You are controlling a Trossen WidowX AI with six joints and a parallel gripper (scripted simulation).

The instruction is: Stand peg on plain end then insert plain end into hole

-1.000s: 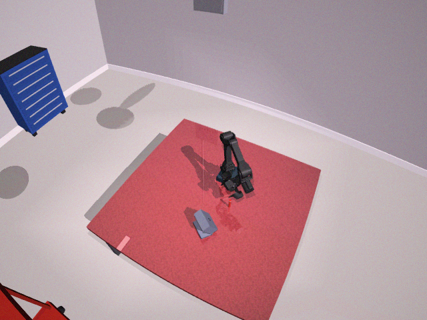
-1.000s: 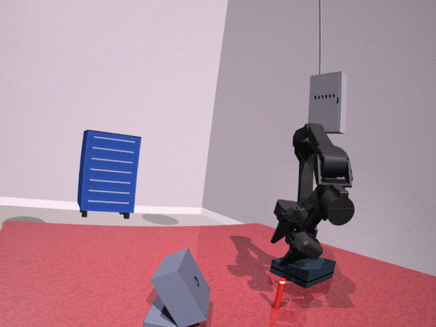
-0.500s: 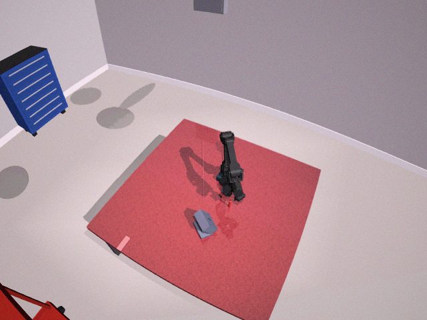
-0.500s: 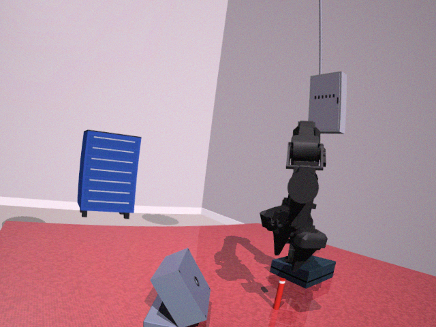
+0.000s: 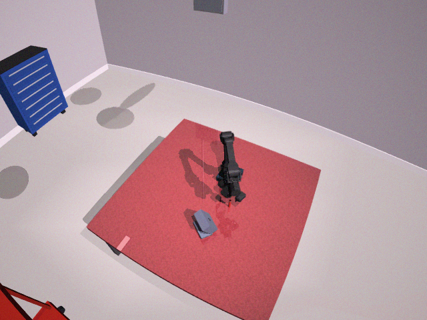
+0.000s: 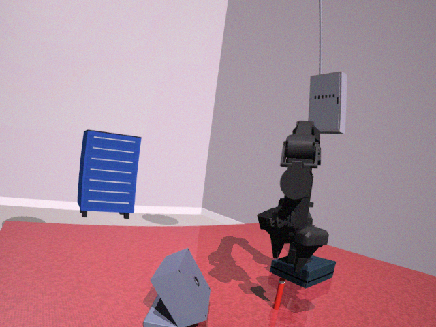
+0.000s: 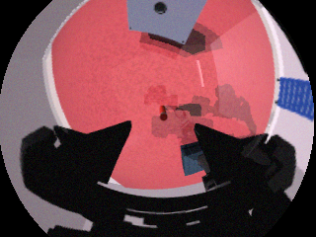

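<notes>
Right now the red peg is 6 cm below my gripper tip. Round my gripper tip: sloped panel: 20 cm ahead, 9 cm to the right, 4 cm below.
</notes>
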